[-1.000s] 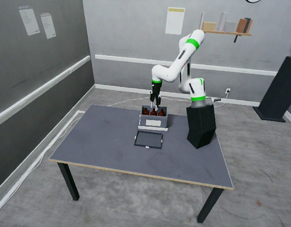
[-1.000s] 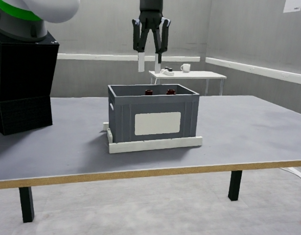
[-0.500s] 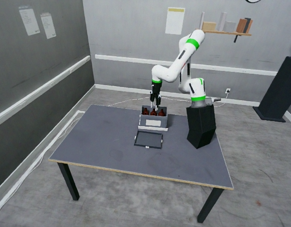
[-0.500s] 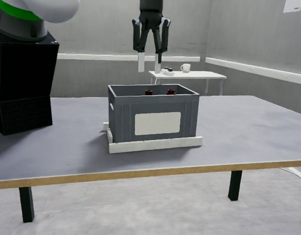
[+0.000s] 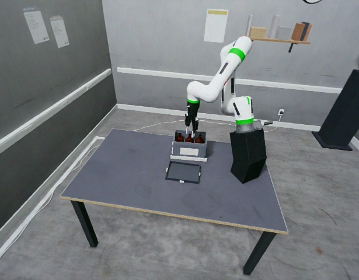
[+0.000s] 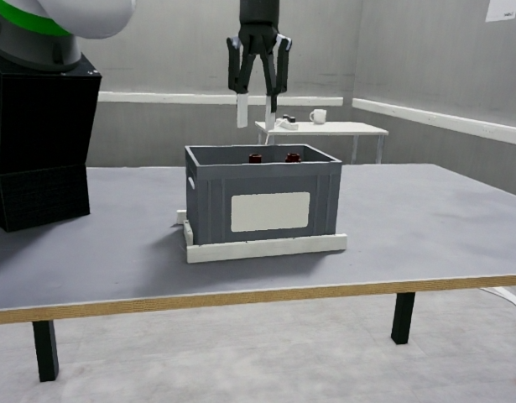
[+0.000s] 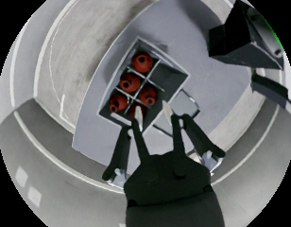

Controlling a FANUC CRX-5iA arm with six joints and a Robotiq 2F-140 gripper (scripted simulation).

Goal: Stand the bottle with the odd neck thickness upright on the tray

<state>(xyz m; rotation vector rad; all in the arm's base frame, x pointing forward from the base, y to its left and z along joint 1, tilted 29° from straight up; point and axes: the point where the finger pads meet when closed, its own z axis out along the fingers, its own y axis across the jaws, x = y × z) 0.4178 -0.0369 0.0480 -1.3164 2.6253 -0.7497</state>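
My hand is 40 mm to the left of the grey crate and 170 mm above it. The rest, counted from my hand: dark tray 20 mm ahead, 220 mm to the left, 240 mm below.
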